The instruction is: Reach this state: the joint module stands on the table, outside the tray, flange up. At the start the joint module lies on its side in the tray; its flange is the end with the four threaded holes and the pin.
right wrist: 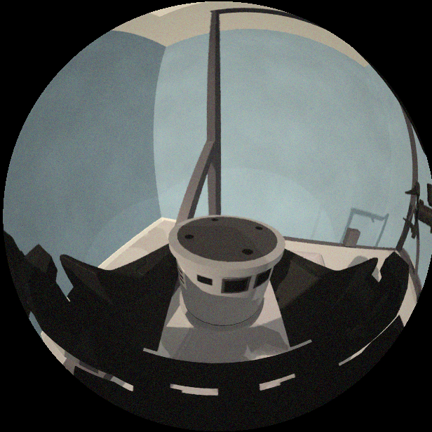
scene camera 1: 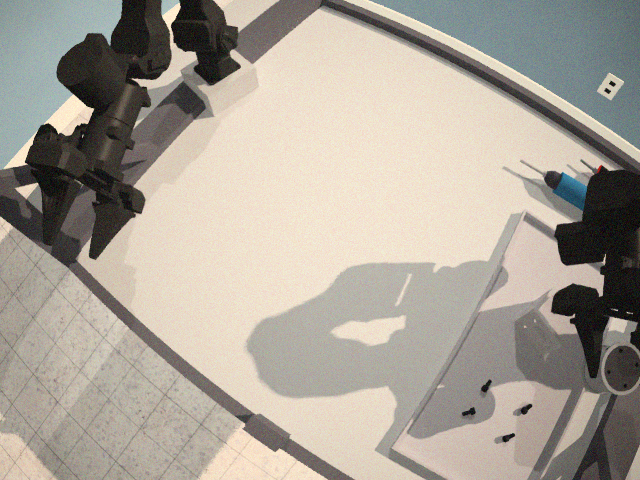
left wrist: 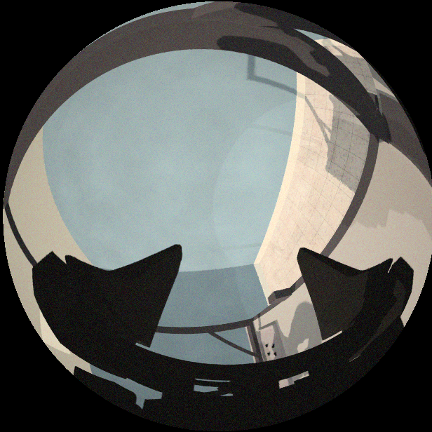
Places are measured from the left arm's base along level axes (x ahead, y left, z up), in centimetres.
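Pixels of known places: left gripper, between the fingertips: (scene camera 1: 71, 252); right gripper, between the fingertips: (scene camera 1: 613, 381); left arm's base, origin of its link: (scene camera 1: 216, 68).
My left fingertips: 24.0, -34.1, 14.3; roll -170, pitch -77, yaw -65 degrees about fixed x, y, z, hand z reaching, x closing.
Ahead of a thing's pixels: the offset from my left fingertips to its top centre, as dx, dy, dz. "pt": to the spot under its first point.
The joint module {+52.0, +38.9, -2.5} (scene camera 1: 622, 367) (right wrist: 222, 295) is a pale grey cylinder with a wider rim around a dark end face. Four holes show in that face; I cannot make out a pin. In scene camera 1 this face points towards the camera, near the tray's right wall; its height is unclear. My right gripper (scene camera 1: 616, 360) (right wrist: 223, 247) is shut on the module's sides, and the module hides its fingertips in the right wrist view. My left gripper (scene camera 1: 71, 250) (left wrist: 243, 253) is open and empty at the left. The tray {pt +43.1, +15.5, -18.2} (scene camera 1: 413, 460) lies at the lower right in scene camera 1.
Several black screws {+43.1, +30.0, -18.4} (scene camera 1: 486, 385) lie in the tray, with a grey angular part {+43.4, +41.9, -12.4} (scene camera 1: 532, 341) above them in the picture. A blue-handled screwdriver {pt +33.4, +63.7, -16.3} (scene camera 1: 571, 191) lies beyond the tray, partly hidden by the right arm. A dark rail (scene camera 1: 155, 348) runs along the table's lower left edge.
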